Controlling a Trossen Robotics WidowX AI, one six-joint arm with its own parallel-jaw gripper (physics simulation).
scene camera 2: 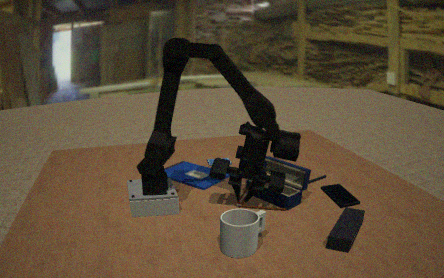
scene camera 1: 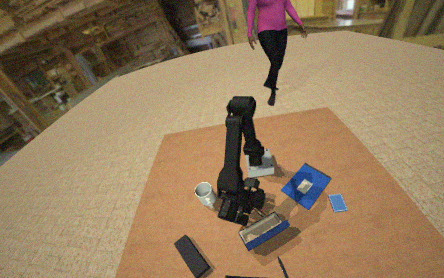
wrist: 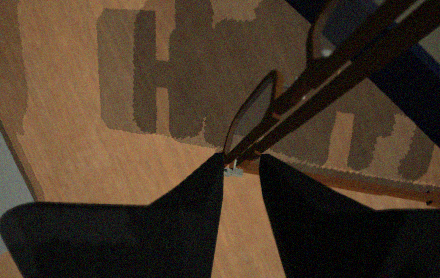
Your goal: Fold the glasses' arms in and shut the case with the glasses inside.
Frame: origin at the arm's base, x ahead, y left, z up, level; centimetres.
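Seen in the pictures: gripper, between the fingertips: (scene camera 2: 241,200) (scene camera 1: 252,206) (wrist: 241,161); arm's base, origin of its link: (scene camera 2: 154,190) (scene camera 1: 255,160).
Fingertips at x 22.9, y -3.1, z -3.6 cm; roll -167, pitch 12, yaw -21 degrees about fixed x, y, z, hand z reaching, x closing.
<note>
Pixels of each thing's top centre, then the offset from my fingertips to it. "spot": a spot on its surface instead.
- grey mug, a spot on its surface: (scene camera 2: 239,235) spot: dy -24.9, dx -7.5, dz +4.4 cm
- blue cloth, centre of its top: (scene camera 2: 192,173) (scene camera 1: 307,183) dy +26.1, dx -9.3, dz -1.1 cm
- blue card, centre of its top: (scene camera 1: 337,202) dy +36.7, dx +1.9, dz -1.4 cm
- black box, centre of its top: (scene camera 2: 348,222) (scene camera 1: 189,254) dy -24.5, dx +20.1, dz +1.6 cm
- phone, centre of its top: (scene camera 2: 340,193) dy -3.7, dx +30.1, dz -1.1 cm
- pen, centre of its top: (scene camera 1: 285,275) dy +9.9, dx +26.4, dz -1.0 cm
Brown-framed glasses (wrist: 320,102) stand near the case. In the wrist view, one arm lies folded alongside the front frame; the other arm (wrist: 370,189) (scene camera 2: 267,207) stretches away from the hinge, unfolded, low by the table. My gripper (wrist: 241,161) (scene camera 2: 243,199) is shut on the glasses near their hinge end, with a fingertip on each side of the frame and folded arm. The blue case (scene camera 1: 267,236) (scene camera 2: 280,198) (wrist: 402,102) lies open beside the gripper, its lid upright and its pale lining showing. The gripper hides part of the glasses in both scene views.
A grey mug (scene camera 1: 204,193) (scene camera 2: 239,235) stands near the gripper. A blue cloth (scene camera 1: 294,187) (scene camera 2: 179,172) with a pale patch and a blue card (scene camera 1: 338,203) lie on the case's other side. A black box (scene camera 1: 192,256) (scene camera 2: 345,230), a phone (scene camera 2: 340,195) and a pen (scene camera 1: 283,268) lie beyond.
</note>
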